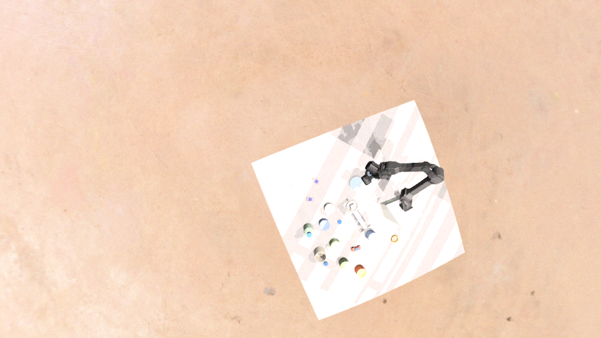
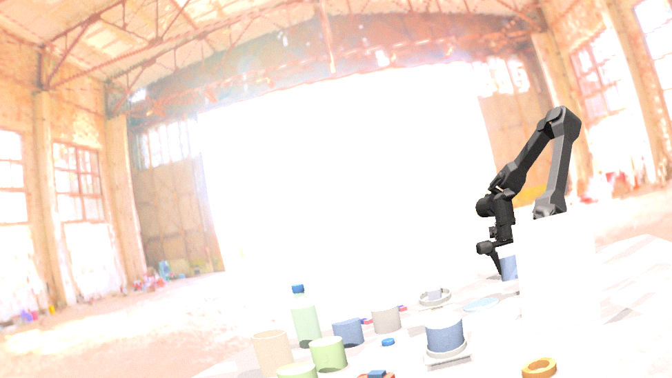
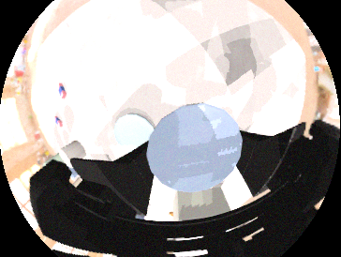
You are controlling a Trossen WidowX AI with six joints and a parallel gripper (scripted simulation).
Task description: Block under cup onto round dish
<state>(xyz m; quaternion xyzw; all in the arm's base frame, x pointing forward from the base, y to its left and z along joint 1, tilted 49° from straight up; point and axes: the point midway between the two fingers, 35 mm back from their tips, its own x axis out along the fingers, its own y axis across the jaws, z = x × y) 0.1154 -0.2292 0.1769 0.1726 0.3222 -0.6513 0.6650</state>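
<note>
My gripper tip is now 200 mm short of the pale block, 150 mm to the right of it and 20 mm below it. The rest, counted from my gripper tip: bottle (530 mm ahead, 190 mm to the left, 40 mm above); then orange ring (20 mm behind, 540 mm to the left, 60 mm below); then round light blue dish (100 mm ahead, 40 mm to the left, 70 mm below).
</note>
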